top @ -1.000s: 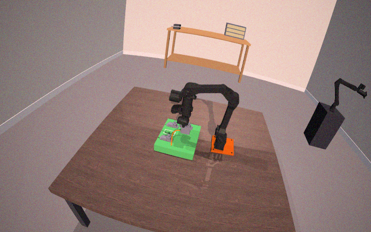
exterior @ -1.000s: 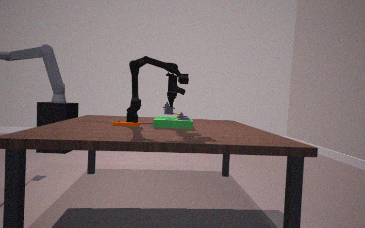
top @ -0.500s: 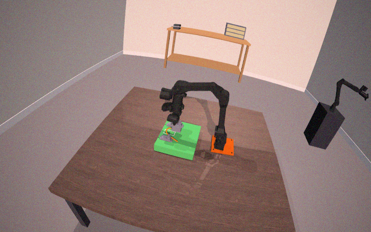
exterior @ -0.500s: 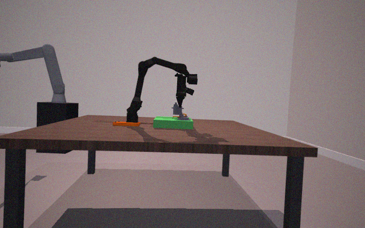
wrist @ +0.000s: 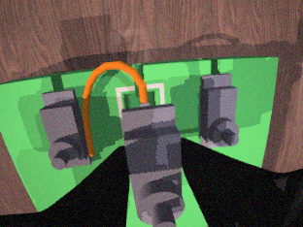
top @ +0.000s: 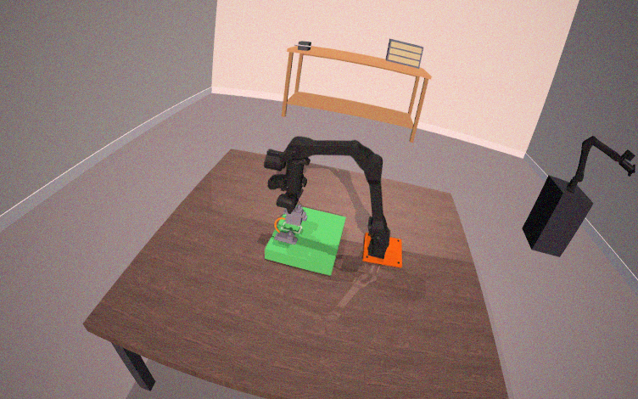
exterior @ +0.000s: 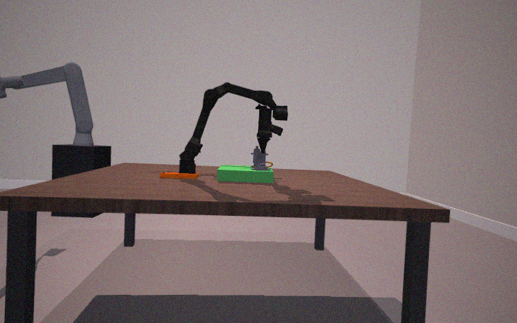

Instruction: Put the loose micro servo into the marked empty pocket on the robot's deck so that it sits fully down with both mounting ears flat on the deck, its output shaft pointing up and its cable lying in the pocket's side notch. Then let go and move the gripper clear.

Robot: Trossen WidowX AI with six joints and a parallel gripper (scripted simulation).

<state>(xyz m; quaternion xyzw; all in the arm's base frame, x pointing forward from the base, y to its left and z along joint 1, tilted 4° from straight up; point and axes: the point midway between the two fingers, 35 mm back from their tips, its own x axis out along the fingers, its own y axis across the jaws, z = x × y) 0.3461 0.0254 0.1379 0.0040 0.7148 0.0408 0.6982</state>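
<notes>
Now: the green deck 12 cm behind my gripper tip and 10 cm below it.
</notes>
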